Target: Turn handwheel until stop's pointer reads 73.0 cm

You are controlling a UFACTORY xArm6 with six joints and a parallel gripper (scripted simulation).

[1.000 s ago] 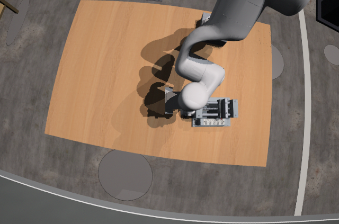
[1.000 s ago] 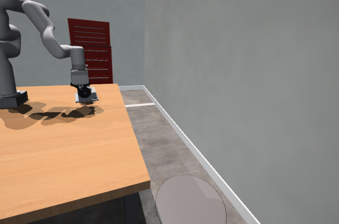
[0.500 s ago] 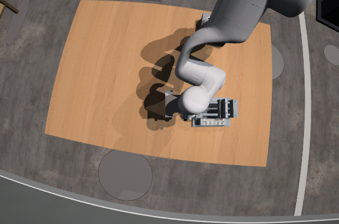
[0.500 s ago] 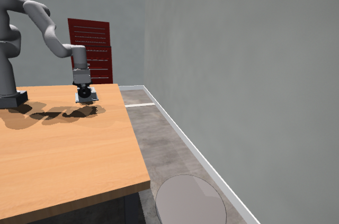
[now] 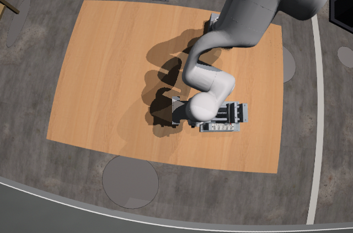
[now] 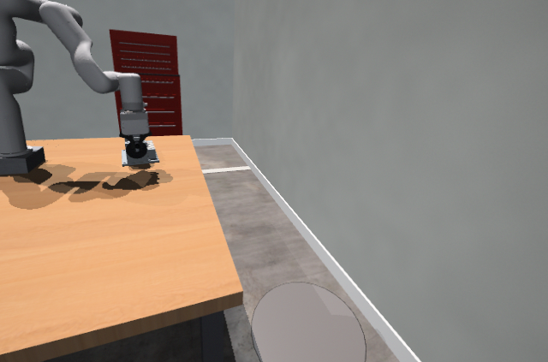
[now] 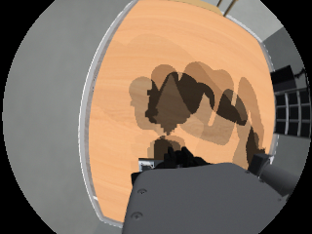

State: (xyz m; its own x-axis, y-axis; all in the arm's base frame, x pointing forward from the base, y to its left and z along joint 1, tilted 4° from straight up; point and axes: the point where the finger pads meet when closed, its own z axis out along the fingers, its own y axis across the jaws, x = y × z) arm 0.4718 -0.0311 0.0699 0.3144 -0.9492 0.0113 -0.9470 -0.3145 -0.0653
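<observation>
My hand is 20 mm to the right of the black handwheel, 10 mm past it and 10 mm above it. Also, from my hand: stop (180 mm to the left, 50 mm behind, 10 mm below).
</observation>
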